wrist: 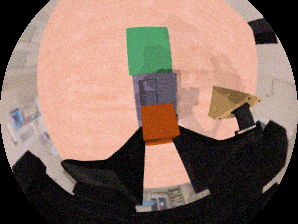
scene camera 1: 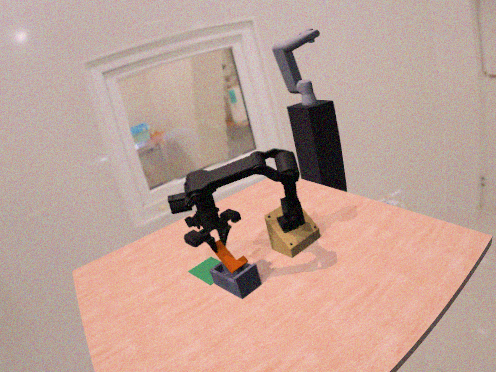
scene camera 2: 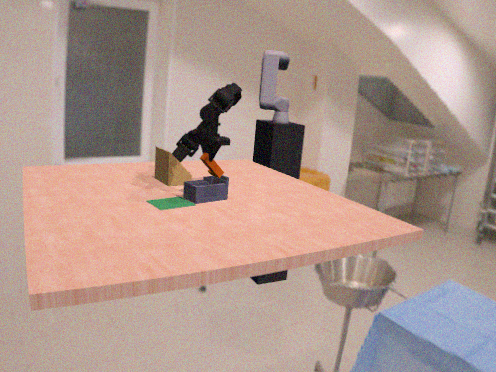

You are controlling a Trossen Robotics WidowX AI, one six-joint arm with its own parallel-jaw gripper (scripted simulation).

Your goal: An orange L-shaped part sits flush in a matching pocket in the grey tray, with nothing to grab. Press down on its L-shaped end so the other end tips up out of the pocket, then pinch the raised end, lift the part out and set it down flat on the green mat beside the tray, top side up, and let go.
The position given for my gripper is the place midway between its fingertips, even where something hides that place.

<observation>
My gripper (scene camera 1: pixel 220 250) holds an orange L-shaped part (wrist: pixel 159 122). Also in view: a green mat (wrist: pixel 148 48).
My gripper is seen too in the wrist view (wrist: pixel 156 128) and in scene camera 2 (scene camera 2: pixel 208 160).
</observation>
